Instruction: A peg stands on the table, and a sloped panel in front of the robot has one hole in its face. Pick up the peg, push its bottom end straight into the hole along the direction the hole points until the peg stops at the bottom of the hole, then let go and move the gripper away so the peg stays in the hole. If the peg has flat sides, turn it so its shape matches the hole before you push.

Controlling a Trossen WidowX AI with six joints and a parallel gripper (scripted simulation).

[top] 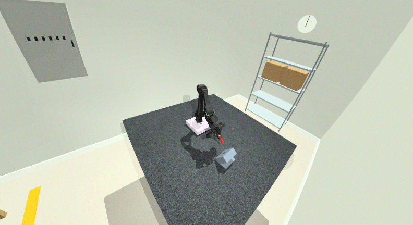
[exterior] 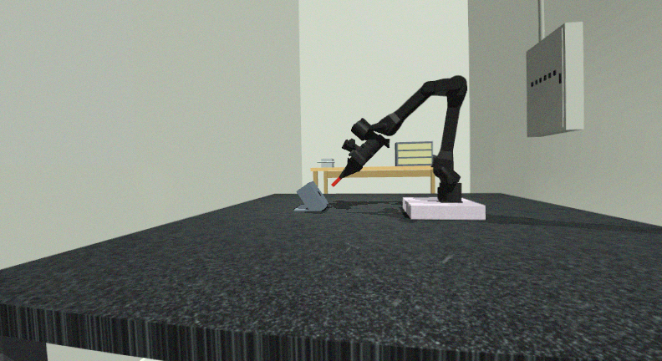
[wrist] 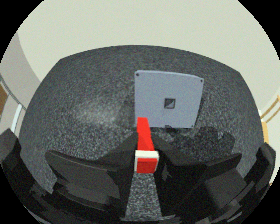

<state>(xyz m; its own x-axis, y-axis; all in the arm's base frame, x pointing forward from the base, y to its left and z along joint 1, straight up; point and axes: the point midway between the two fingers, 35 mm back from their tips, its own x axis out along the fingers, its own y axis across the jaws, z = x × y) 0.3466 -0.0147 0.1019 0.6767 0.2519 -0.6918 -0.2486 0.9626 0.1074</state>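
Now: the sloped grey panel 11 cm ahead of my gripper tip, 2 cm to the right of it and 8 cm below it. Round my gripper tip: red peg 1 cm behind, 1 cm above.
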